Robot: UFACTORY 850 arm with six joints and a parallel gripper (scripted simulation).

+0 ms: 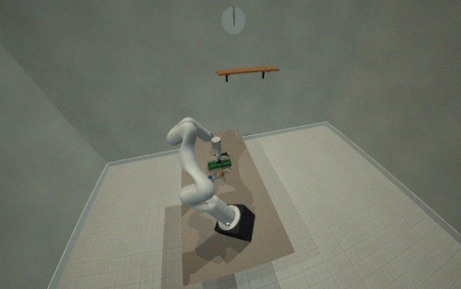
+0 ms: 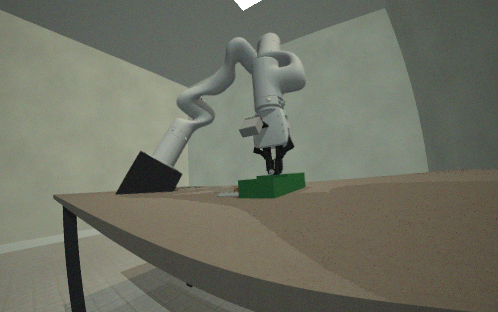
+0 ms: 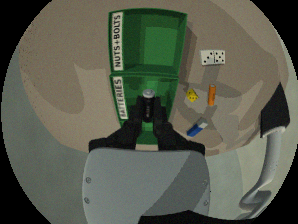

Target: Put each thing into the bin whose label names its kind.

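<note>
The orange battery lies 130 mm behind my hand and 60 mm below it. The rest, counted from my hand: white domino (100 mm behind, 80 mm to the right, 60 mm below); yellow die (80 mm behind, 60 mm below); black battery (20 mm below).
</note>
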